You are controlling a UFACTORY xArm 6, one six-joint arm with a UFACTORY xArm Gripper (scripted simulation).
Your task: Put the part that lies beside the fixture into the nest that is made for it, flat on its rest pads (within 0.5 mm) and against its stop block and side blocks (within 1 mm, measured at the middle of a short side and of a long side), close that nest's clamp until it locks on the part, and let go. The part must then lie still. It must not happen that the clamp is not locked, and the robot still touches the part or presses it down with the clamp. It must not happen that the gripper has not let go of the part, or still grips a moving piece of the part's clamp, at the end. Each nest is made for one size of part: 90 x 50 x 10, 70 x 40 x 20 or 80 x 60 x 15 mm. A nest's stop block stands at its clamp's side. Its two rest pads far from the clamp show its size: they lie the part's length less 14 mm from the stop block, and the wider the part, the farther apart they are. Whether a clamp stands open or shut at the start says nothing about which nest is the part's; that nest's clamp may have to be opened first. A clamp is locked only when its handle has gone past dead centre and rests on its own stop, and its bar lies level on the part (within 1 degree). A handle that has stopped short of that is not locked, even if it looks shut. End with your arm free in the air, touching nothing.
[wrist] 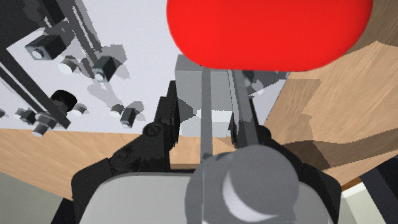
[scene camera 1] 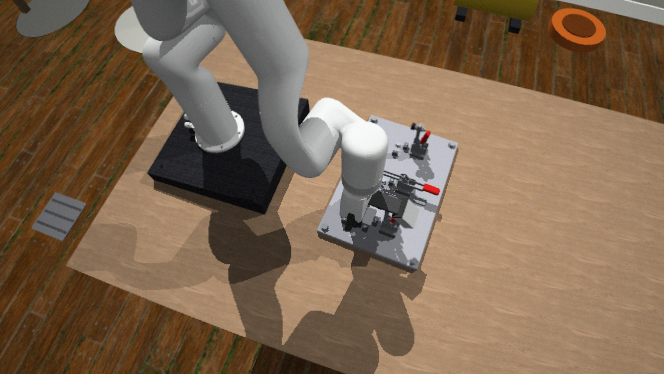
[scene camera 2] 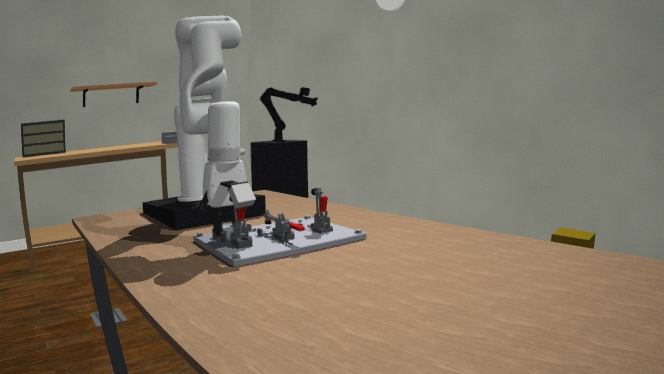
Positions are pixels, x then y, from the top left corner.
Labels:
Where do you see a red clamp handle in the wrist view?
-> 288, 43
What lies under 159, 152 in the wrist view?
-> My gripper.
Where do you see a grey block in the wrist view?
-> At 188, 75

